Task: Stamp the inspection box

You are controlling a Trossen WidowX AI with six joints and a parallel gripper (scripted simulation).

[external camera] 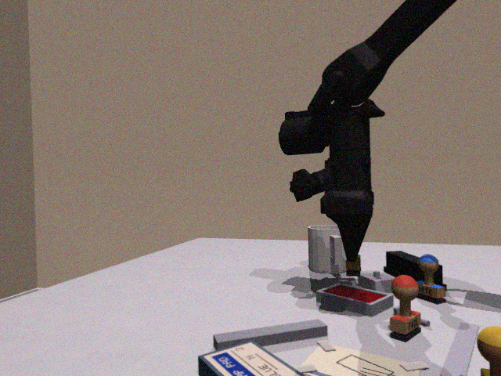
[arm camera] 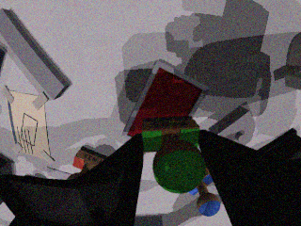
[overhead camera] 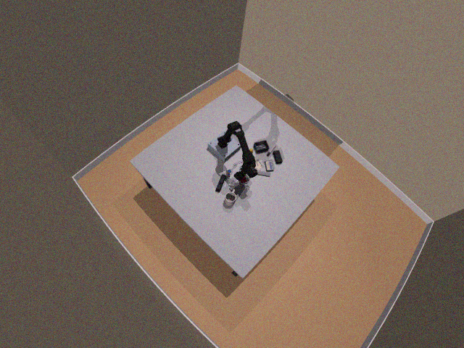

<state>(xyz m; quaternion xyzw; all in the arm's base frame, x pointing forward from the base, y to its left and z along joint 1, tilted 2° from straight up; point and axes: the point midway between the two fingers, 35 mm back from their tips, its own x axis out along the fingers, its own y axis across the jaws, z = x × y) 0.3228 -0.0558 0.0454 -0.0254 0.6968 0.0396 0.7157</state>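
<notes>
The card is 30 mm behind my gripper tip, 190 mm to the left of it and 70 mm below it. From my gripper tip the other things lie so: ink pad 60 mm below; then green-knobbed stamp right at my gripper tip; then red-knobbed stamp 70 mm behind, 90 mm to the left, 50 mm below.
</notes>
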